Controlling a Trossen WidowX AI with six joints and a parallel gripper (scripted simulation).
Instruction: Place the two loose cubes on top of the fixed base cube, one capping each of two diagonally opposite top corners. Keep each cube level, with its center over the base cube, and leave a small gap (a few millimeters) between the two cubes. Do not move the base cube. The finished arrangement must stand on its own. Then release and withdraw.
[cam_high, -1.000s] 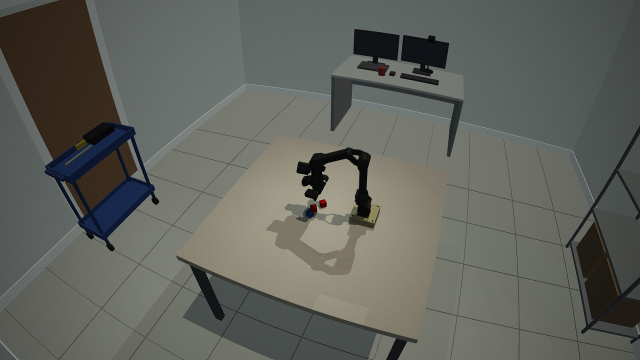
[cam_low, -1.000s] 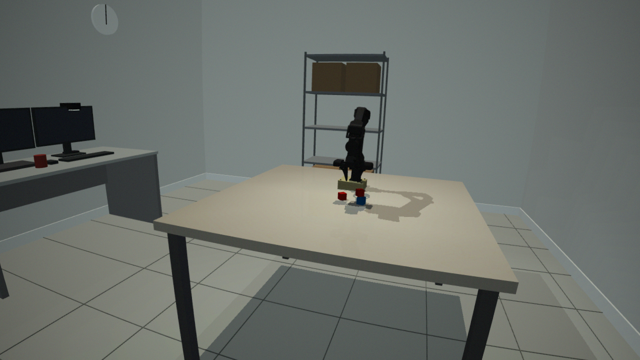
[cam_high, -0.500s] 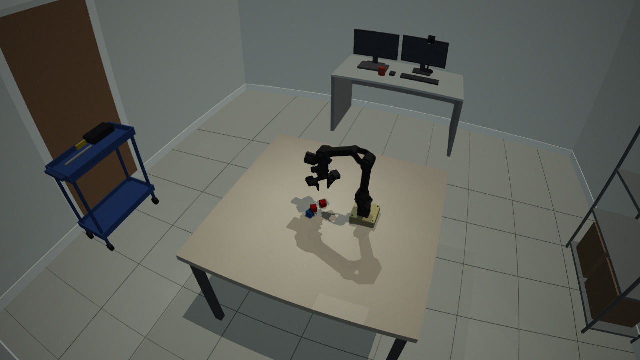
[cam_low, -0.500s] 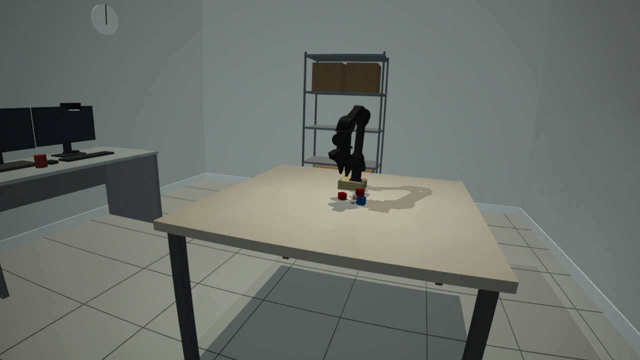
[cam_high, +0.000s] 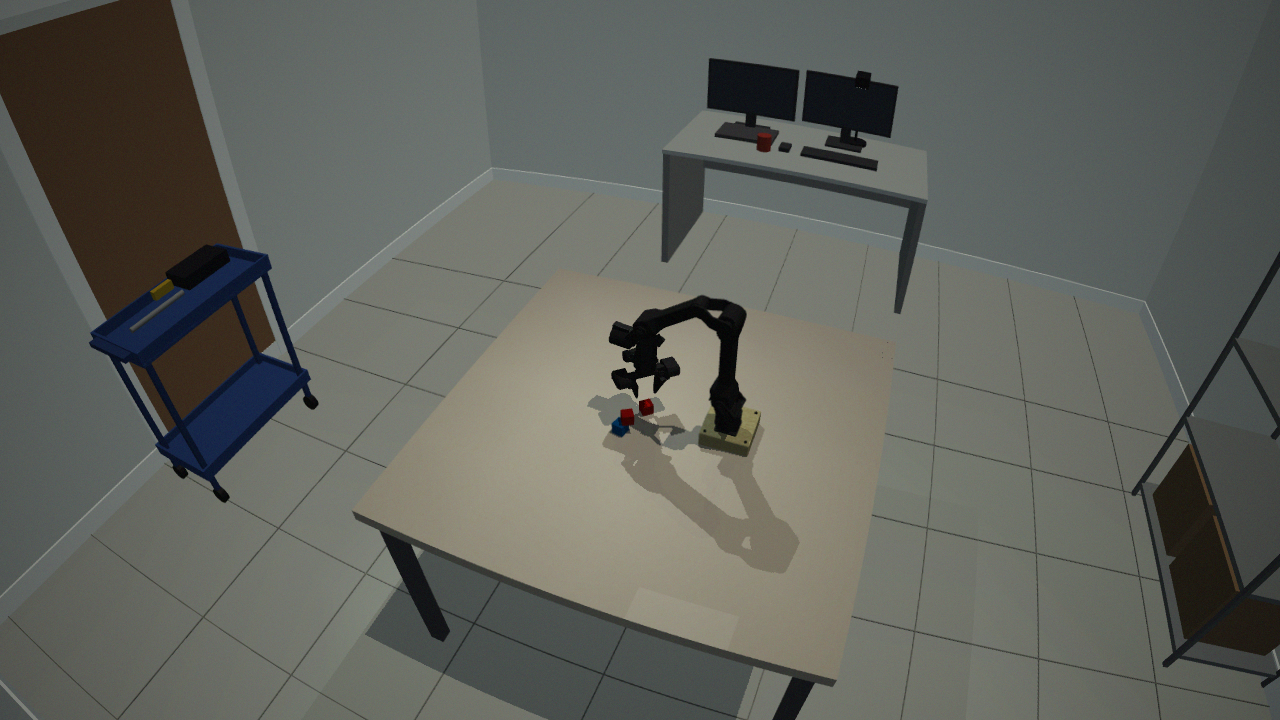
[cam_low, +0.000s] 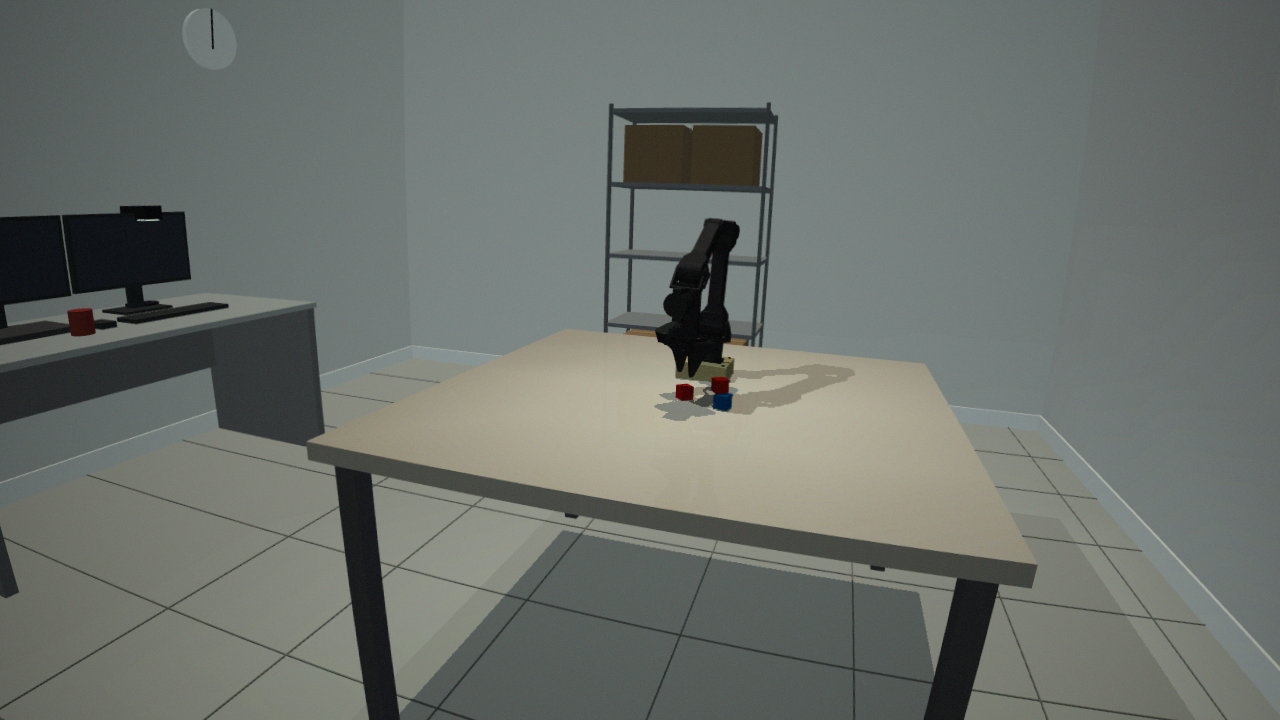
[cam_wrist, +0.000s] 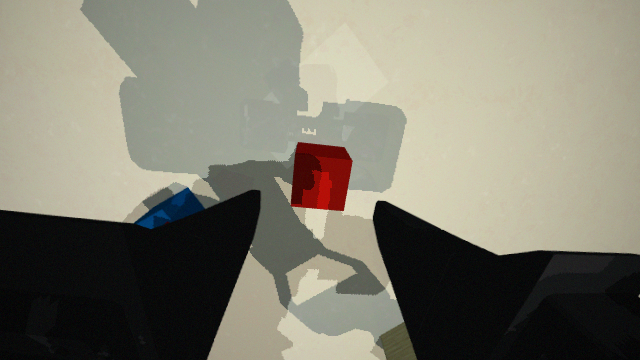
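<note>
My gripper tip is now 9 cm to the right of the red cube, 2 cm short of it and 1 cm above it. From my gripper tip the other things lie so: blue cube: 10 cm to the left, 5 cm below, 4 cm ahead.
</note>
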